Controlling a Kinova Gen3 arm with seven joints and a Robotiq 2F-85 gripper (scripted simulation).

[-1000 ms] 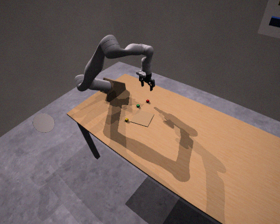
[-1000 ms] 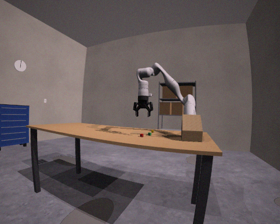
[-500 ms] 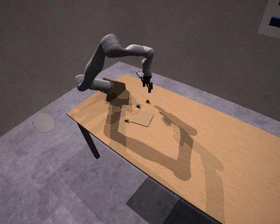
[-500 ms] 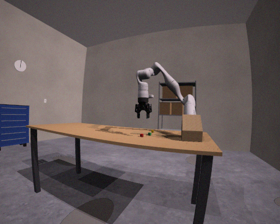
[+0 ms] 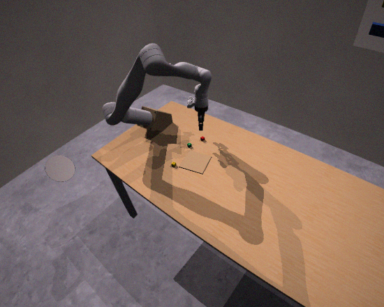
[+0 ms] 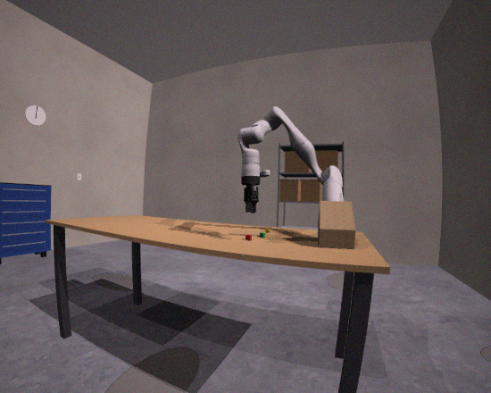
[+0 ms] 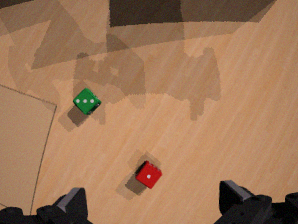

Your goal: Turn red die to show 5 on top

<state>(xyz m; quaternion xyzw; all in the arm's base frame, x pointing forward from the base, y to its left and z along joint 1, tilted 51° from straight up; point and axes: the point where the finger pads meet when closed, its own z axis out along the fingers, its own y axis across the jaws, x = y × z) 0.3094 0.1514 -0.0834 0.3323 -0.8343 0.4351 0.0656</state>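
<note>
Now: the red die 11 cm below my hand. From my hand the other things lie so: tan mat 17 cm to the right, 11 cm below, 10 cm ahead; then yellow die 26 cm to the right, 11 cm below, 2 cm ahead; then green die 11 cm below, 9 cm to the right, 2 cm behind.
</note>
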